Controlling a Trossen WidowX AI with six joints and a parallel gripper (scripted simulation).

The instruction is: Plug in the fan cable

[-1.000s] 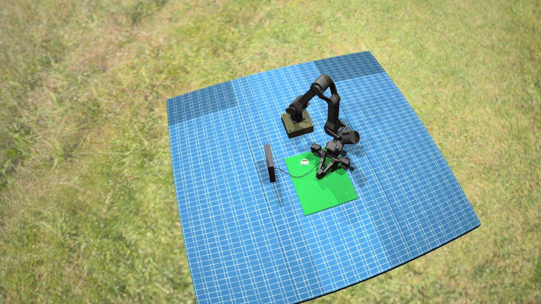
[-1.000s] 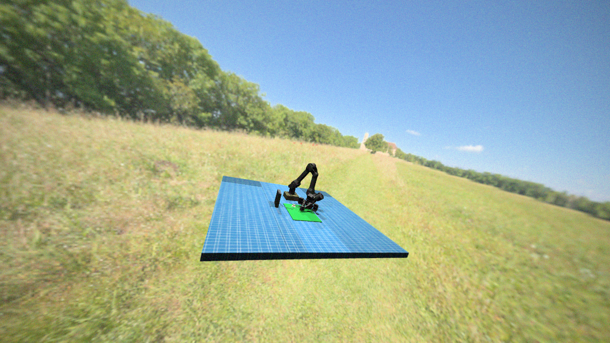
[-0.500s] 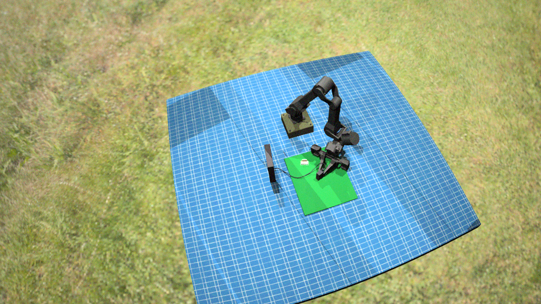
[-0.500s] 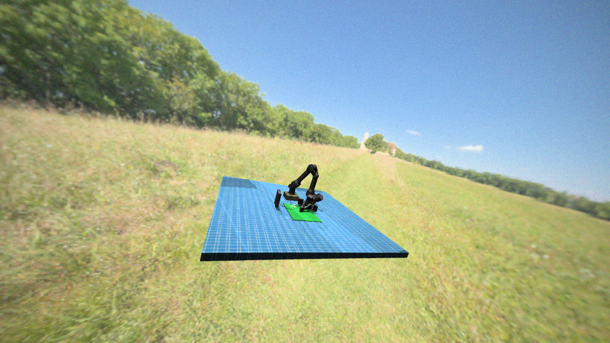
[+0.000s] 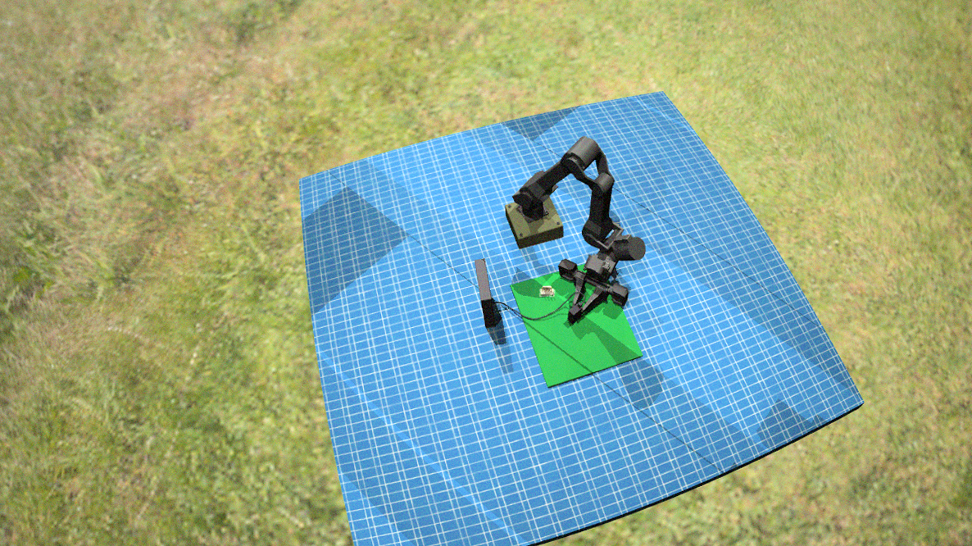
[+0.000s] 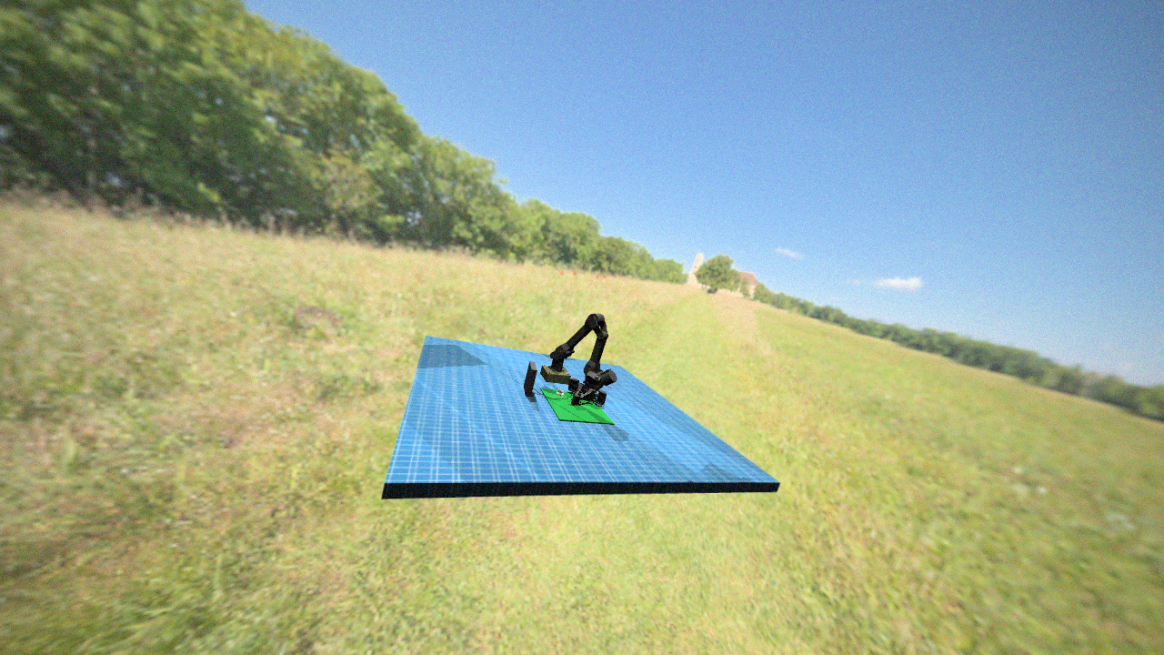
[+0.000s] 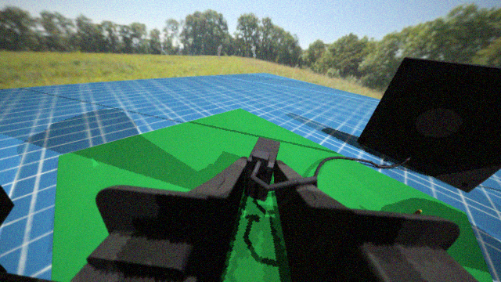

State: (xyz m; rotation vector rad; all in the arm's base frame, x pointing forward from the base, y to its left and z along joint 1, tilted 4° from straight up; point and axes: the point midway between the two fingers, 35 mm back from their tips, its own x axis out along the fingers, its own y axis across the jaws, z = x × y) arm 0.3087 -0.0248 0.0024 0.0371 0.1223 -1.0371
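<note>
Now: the black fan plug 1 cm to the right of my gripper tip and 1 cm below it. Round my gripper tip: pale fan header 10 cm behind, 3 cm to the right, 4 cm below; green board 5 cm below; black fan 13 cm behind, 17 cm to the right, 2 cm above.
</note>
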